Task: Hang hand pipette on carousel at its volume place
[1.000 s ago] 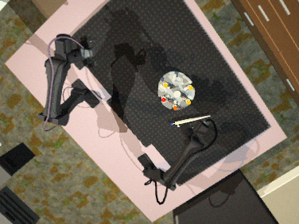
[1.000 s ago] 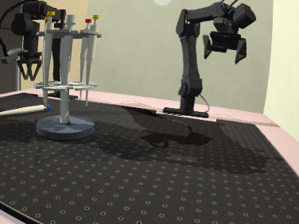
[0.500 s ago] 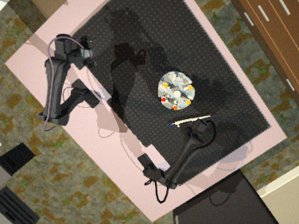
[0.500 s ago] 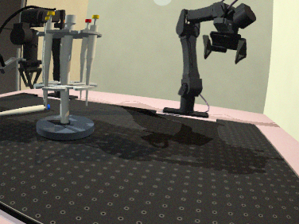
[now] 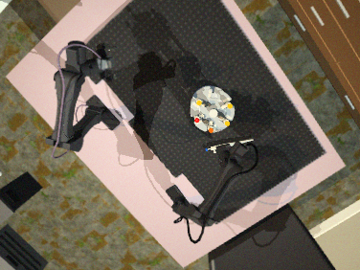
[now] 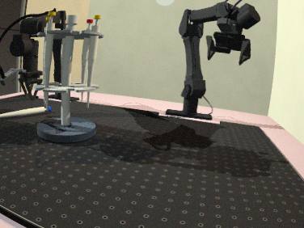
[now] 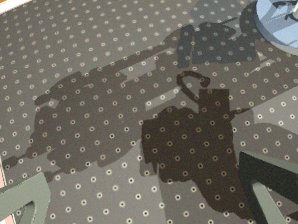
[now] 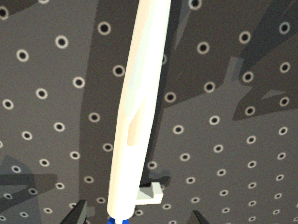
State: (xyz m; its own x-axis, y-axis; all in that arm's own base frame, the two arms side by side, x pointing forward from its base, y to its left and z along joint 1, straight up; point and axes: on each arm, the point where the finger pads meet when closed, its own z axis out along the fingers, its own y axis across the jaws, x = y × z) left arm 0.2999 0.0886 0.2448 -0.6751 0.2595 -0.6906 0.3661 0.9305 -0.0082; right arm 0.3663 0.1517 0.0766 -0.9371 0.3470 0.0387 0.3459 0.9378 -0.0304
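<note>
Right now my right hand is 60 mm above the pipette, 30 mm short of it and 20 mm to the left of it.
</note>
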